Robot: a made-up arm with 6 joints.
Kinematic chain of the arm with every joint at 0, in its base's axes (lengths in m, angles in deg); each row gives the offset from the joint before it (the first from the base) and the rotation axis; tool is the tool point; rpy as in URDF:
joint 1: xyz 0 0 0.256 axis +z
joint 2: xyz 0 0 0 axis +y
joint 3: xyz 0.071 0 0.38 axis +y
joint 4: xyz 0.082 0 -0.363 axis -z
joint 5: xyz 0 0 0 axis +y
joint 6: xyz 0.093 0 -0.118 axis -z
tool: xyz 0 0 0 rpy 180 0 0
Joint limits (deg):
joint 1: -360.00..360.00
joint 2: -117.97..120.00
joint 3: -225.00..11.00
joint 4: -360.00..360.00
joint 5: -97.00..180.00
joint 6: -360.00..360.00
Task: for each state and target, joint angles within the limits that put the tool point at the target. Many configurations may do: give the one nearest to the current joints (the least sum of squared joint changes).
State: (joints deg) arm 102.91 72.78 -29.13 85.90 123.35 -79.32
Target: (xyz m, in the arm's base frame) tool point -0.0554 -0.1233 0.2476
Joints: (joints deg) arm 124.30 101.55 11.00 68.96 93.52 -79.32
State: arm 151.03 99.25 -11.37 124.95 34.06 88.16
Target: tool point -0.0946 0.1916 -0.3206
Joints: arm 122.61 92.59 -66.41 120.16 27.79 88.16
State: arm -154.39 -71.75 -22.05 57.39 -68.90 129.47
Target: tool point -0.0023 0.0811 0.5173
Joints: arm -160.96 -74.98 1.66 37.36 -83.64 129.47
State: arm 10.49 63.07 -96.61 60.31 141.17 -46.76
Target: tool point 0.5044 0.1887 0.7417
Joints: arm 4.95 19.83 -128.40 74.31 131.37 -46.76
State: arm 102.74 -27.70 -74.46 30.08 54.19 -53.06
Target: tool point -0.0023 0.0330 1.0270
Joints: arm 97.62 -45.48 -95.81 30.53 36.67 -53.06
